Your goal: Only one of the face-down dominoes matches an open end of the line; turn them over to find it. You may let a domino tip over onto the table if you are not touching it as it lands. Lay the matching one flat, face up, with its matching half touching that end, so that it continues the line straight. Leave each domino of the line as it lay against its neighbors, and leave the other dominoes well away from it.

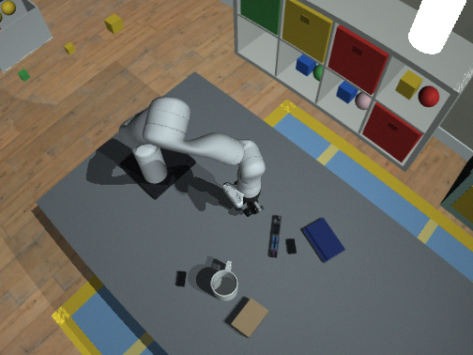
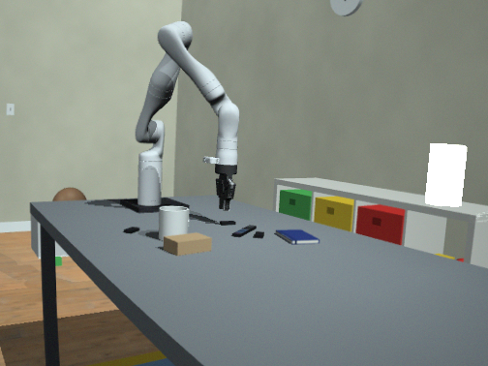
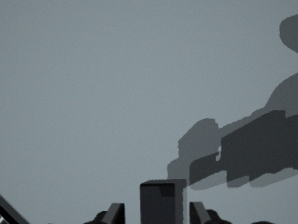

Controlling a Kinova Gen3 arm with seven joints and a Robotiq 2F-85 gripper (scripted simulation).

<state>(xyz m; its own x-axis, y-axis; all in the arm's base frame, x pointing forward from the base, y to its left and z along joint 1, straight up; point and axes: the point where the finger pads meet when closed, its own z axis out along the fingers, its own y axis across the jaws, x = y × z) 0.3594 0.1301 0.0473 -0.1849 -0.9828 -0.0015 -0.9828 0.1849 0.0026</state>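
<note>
Now: the dark domino 10 mm to the left of my hand and 60 mm below it. Also, from my hand: white mug 130 mm ahead, 250 mm to the right, 30 mm below; then cardboard box 260 mm ahead, 270 mm to the right, 50 mm below.
</note>
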